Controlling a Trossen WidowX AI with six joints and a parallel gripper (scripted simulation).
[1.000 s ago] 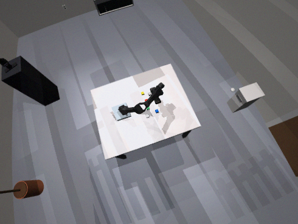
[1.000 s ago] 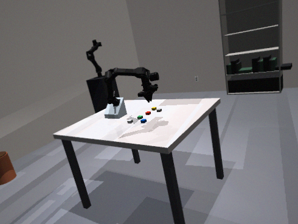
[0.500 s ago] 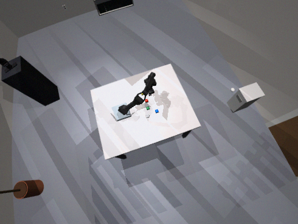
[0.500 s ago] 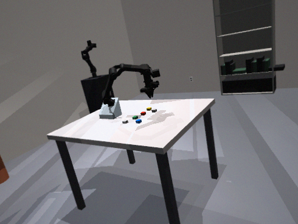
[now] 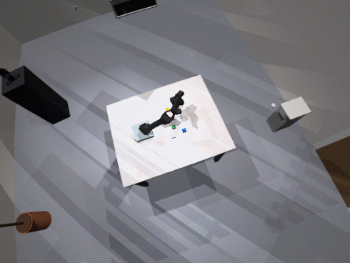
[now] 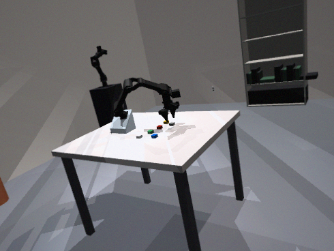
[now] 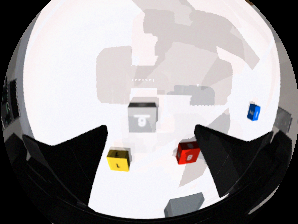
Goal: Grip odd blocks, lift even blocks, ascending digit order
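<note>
Right now my gripper tip is 10 mm to the right of the grey block and 30 mm above it. From my gripper tip the other things lie so: green block 100 mm behind, 150 mm to the right, 30 mm below; yellow block 70 mm behind, 60 mm to the left, 30 mm below; red block 70 mm behind, 60 mm to the right, 30 mm below.
</note>
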